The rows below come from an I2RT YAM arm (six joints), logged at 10 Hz.
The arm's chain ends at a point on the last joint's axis. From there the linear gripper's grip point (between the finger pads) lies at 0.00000 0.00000 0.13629 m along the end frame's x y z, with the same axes.
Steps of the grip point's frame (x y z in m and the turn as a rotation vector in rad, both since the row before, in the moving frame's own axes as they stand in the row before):
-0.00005, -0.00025, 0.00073, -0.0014, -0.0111, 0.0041
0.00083, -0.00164, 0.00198, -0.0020, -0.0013, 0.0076
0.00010, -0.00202, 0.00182, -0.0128, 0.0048, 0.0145
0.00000, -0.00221, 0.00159, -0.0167, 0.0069, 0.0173
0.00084, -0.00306, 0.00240, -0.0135, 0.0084, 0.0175
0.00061, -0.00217, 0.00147, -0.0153, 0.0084, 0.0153
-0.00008, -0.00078, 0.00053, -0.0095, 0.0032, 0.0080
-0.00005, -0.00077, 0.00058, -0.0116, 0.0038, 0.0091
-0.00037, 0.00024, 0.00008, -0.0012, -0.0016, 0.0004
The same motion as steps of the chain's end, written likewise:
0.00146, -0.00044, 0.00074, -0.0014, -0.0111, 0.0041
0.00101, -0.00191, 0.00198, -0.0020, -0.0013, 0.0076
-0.00054, -0.00377, 0.00183, -0.0128, 0.0048, 0.0145
-0.00092, -0.00449, 0.00161, -0.0167, 0.0069, 0.0173
-0.00029, -0.00491, 0.00242, -0.0135, 0.0084, 0.0175
-0.00052, -0.00426, 0.00149, -0.0153, 0.0084, 0.0153
-0.00051, -0.00208, 0.00054, -0.0095, 0.0032, 0.0080
-0.00056, -0.00235, 0.00059, -0.0116, 0.0038, 0.0091
-0.00015, 0.00008, 0.00008, -0.0012, -0.0016, 0.0004

